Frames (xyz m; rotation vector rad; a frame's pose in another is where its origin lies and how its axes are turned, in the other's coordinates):
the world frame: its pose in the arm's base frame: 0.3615 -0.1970 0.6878 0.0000 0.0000 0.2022
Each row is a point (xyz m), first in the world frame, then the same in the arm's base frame.
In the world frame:
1: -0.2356 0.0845 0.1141
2: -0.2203 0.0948 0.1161
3: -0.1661 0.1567 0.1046
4: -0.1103 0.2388 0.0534
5: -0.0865 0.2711 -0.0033
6: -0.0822 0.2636 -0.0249
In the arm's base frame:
1: 0.1137 -0.1615 0.8019
2: 0.1266 -0.1484 0.8039
3: 0.1673 -0.0768 0.7924
4: 0.2055 0.0148 0.7412
5: 0.2223 0.0512 0.6845
6: 0.2280 0.0447 0.6629

